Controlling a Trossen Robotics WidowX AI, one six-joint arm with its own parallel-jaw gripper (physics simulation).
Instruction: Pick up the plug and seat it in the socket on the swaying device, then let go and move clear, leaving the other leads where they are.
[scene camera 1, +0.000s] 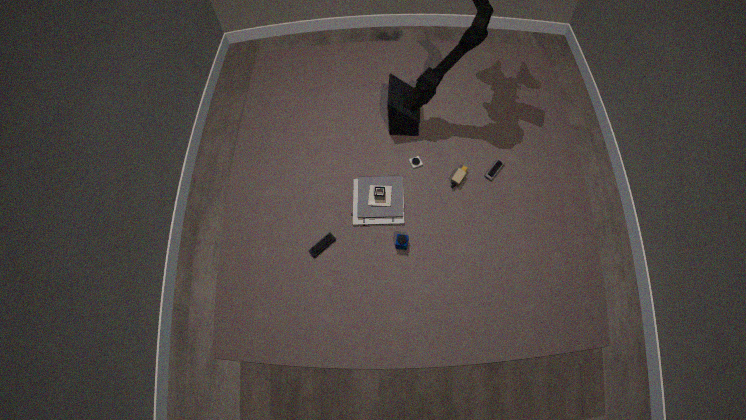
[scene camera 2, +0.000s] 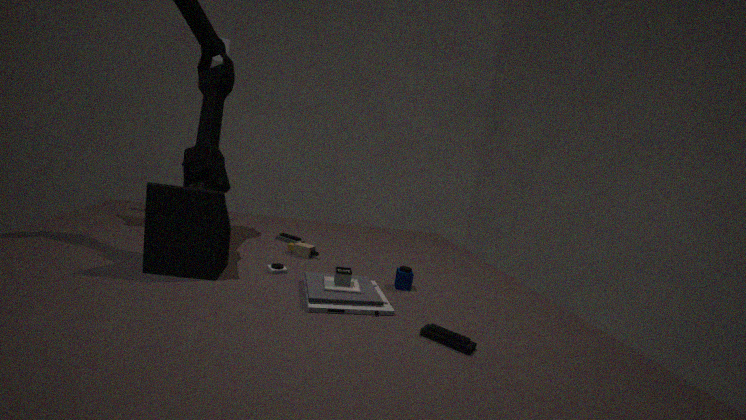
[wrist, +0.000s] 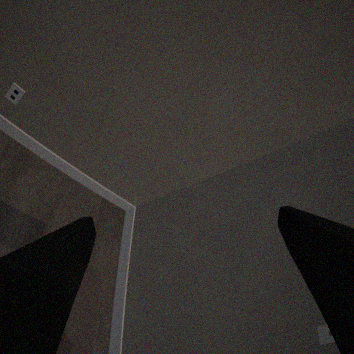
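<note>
The likely plug, a cream block (scene camera 1: 459, 176) (scene camera 2: 304, 249) with a yellow end and a black end, lies on the mat right of the device. The device is a grey plate (scene camera 1: 394, 209) (scene camera 2: 319, 297) on a white base, with a pale pad on top. The socket (scene camera 1: 379, 196) (scene camera 2: 342, 279), a small grey box with a dark square rim, stands upright on that pad. My gripper (wrist: 186, 221) is open and empty; its two black fingers stand wide apart in the wrist view, facing walls and a floor corner. It is outside both scene views. Whether the device is tilted is hard to tell.
A blue block (scene camera 1: 401, 241) (scene camera 2: 404, 279), a black bar (scene camera 1: 322, 245) (scene camera 2: 447, 339), a white square with a black disc (scene camera 1: 416, 162) (scene camera 2: 277, 268) and a grey-black bar (scene camera 1: 494, 170) (scene camera 2: 289, 237) lie around the device. The black arm pedestal (scene camera 1: 403, 117) (scene camera 2: 185, 234) stands behind.
</note>
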